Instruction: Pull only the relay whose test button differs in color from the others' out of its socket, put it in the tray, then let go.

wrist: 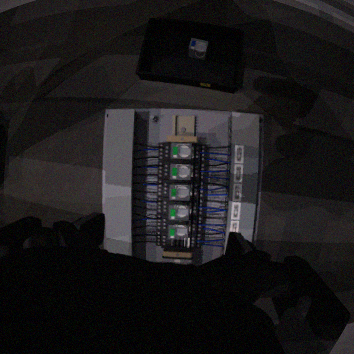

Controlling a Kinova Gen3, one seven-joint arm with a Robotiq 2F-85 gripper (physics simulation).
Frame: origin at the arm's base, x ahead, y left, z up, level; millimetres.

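Seen in the pictures: gripper, fingertip midpoint: [163, 237].
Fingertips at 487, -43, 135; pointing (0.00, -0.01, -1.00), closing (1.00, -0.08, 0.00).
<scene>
A point is followed by its place in that frame, as x, y, z.
A clear relay with a blue test button [198, 48] {510, 185, -44} lies inside the black tray [162, 80] {453, 140, -81} at the top of the wrist view. Several relays with green test buttons [180, 192] {493, -34, -22} sit in a column of sockets on the grey panel [118, 175] {399, -18, -47}. Below the lowest green-button relay, a dark slotted section [181, 243] {498, -120, -58} shows without a relay on it; its details are too dim to tell. My gripper [163, 237] {487, -43, 135} is open, its fingers wide apart at the lower part of the view, with nothing between them. It hangs above the panel, away from the tray.
Blue and black wires [216, 202] {551, -57, -87} run along both sides of the sockets. A bare stretch of mounting rail [185, 123] {494, 68, -86} shows above the column. White labels [239, 154] {575, 22, -47} line the panel's right side. The tray stands beyond the panel's upper edge. The scene is dim.
</scene>
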